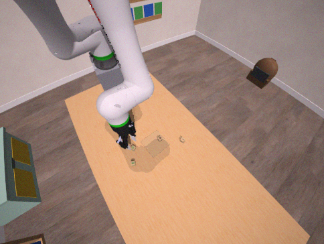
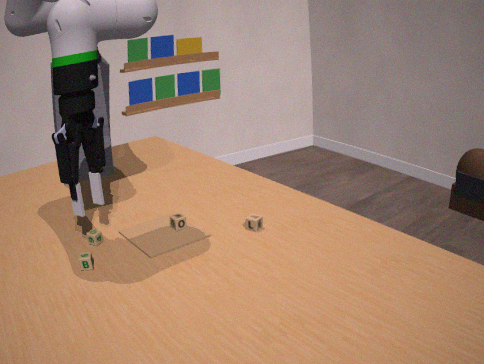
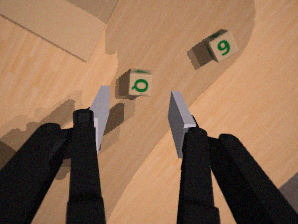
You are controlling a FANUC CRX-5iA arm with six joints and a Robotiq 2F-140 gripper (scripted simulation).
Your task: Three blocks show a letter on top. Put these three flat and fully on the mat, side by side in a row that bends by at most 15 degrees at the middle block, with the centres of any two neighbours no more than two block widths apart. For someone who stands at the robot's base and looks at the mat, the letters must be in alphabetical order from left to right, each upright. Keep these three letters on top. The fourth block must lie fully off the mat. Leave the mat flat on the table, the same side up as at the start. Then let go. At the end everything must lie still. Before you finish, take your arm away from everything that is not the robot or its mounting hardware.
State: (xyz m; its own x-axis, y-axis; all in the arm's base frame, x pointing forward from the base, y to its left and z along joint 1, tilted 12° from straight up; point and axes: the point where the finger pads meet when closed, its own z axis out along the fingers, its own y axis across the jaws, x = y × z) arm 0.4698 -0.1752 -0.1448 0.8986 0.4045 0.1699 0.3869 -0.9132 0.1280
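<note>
Right now my hand is 13 cm to the right of the thin tan mat, 10 cm above it and 6 cm short of it.
</note>
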